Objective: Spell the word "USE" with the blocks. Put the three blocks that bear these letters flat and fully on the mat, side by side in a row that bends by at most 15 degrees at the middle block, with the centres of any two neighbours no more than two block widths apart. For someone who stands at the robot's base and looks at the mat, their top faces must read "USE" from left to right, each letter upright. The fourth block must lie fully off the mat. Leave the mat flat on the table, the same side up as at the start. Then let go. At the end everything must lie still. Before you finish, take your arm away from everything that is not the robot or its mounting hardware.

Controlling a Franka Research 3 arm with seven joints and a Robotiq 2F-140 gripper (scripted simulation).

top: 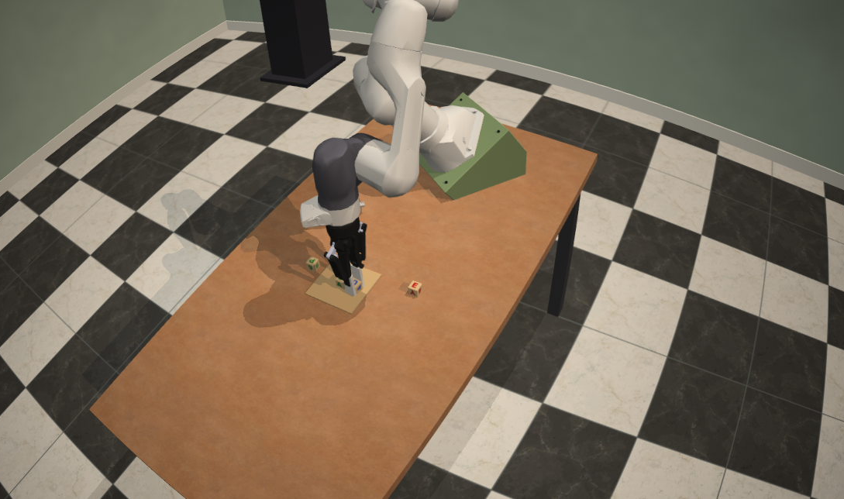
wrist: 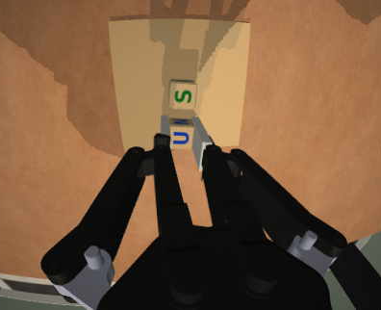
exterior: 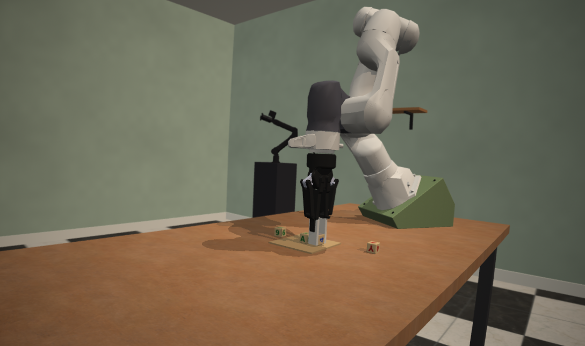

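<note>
My hand is 20 mm above the U block. Also, from my hand: mat (40 mm to the right, 40 mm below); green P block (20 mm behind, 140 mm to the right, 30 mm below); S block (40 mm to the right, 30 mm below).
</note>
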